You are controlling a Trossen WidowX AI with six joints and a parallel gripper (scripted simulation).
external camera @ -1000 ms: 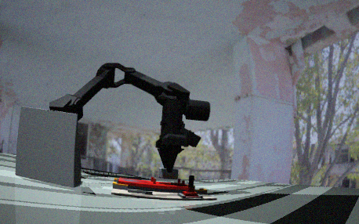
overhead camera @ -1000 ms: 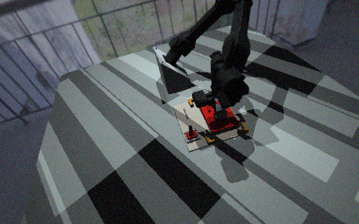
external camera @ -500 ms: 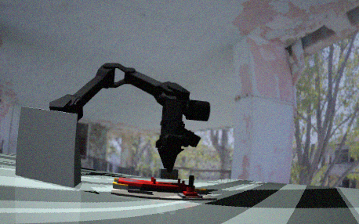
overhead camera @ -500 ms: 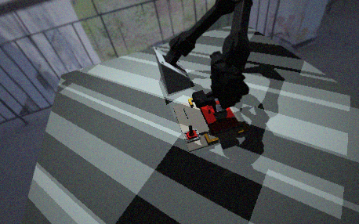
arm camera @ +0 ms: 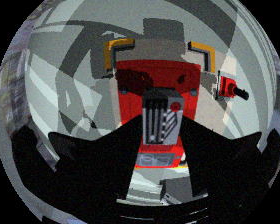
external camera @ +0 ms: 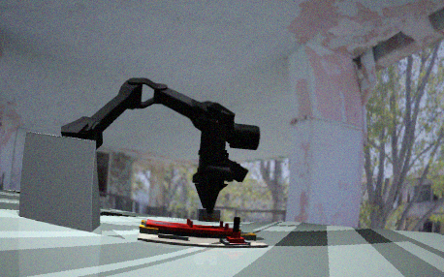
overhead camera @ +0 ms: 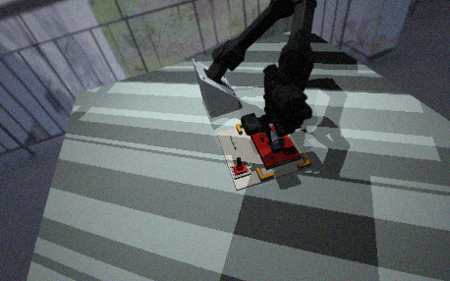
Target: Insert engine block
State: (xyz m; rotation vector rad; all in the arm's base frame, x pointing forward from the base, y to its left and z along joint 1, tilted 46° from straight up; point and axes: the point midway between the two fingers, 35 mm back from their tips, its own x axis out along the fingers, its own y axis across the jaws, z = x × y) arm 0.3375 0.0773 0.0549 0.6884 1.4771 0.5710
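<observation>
My gripper tip is now 50 mm above the light baseplate, 30 mm to the left of it and 30 mm past it. From my gripper tip the other things lie so: engine block: 10 mm below; then black post: 130 mm to the right, 30 mm below, 30 mm ahead.
</observation>
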